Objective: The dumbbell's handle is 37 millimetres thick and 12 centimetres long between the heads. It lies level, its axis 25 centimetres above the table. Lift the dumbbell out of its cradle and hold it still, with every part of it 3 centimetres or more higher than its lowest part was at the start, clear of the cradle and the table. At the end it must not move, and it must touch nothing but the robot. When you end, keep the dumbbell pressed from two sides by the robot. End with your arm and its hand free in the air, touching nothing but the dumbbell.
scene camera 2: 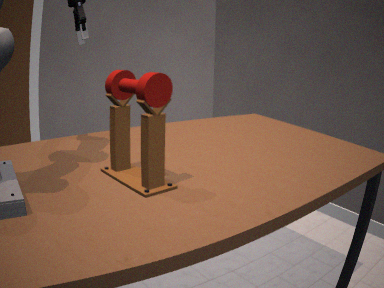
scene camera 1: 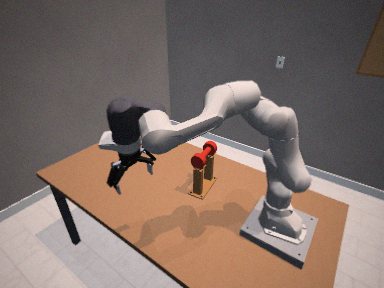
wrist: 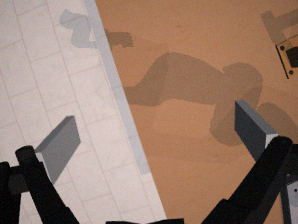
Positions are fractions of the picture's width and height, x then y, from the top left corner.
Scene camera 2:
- red dumbbell: 0.40,0.31
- cradle: 0.39,0.63
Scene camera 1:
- gripper: 0.35,0.63
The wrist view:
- gripper: 0.52,0.55
